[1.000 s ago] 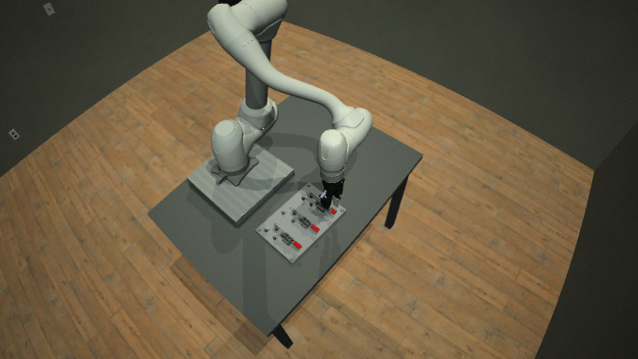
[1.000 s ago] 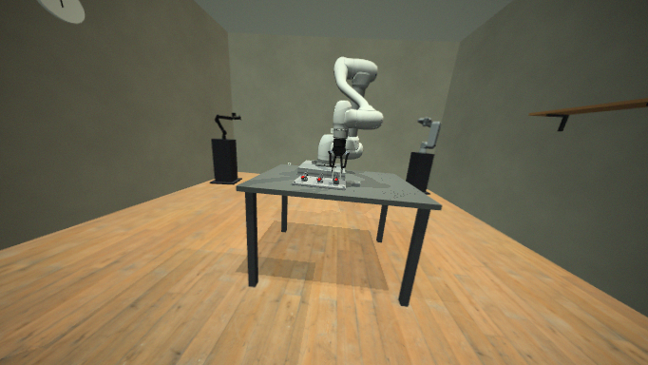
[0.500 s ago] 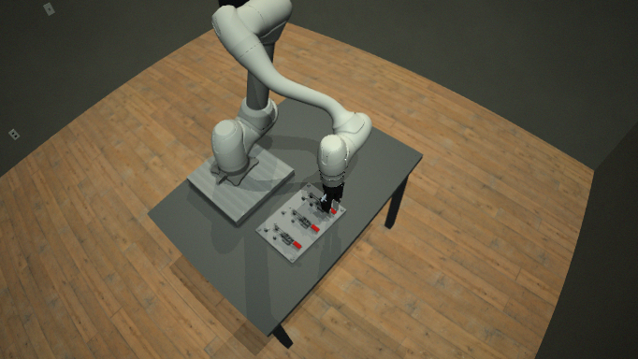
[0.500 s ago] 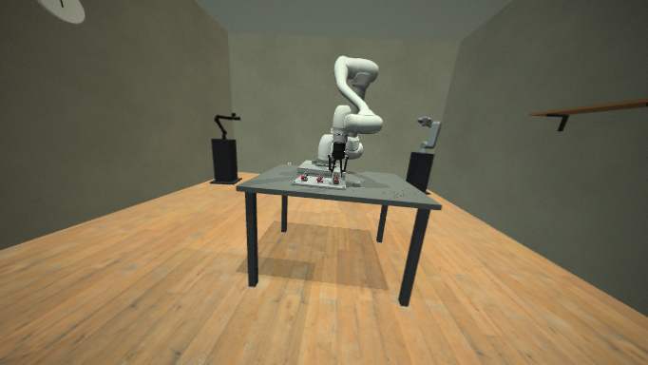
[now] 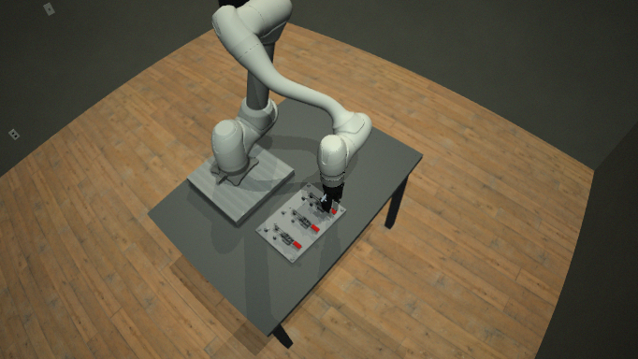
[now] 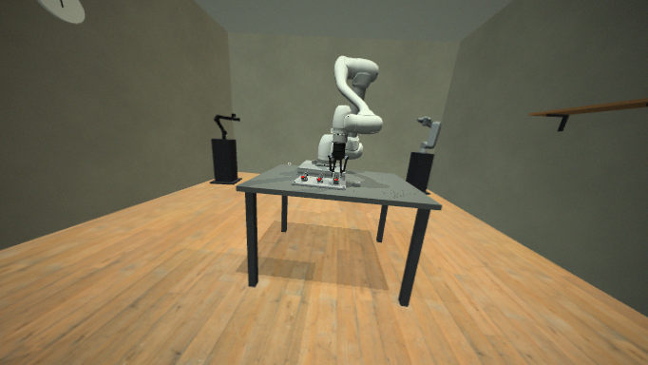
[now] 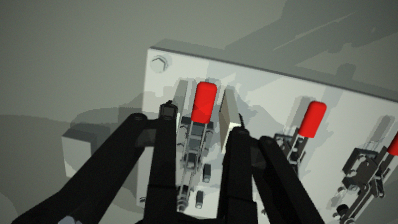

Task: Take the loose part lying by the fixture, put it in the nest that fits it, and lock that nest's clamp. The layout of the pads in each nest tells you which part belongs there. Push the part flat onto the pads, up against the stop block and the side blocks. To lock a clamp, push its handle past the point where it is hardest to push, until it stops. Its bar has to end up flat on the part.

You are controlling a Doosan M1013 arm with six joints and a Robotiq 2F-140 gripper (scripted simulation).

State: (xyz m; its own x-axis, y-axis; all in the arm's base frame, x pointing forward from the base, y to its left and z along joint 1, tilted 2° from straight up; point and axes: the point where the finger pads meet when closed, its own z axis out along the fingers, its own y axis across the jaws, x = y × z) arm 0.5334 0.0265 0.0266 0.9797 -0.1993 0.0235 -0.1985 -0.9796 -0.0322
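The clamp is 60 mm behind my hand, 20 mm below it and 10 mm to the left of it. From my hand the other things lie so: loose part 170 mm to the left, 100 mm behind, 60 mm below; then fixture plate 110 mm behind, 90 mm to the right, 70 mm below.
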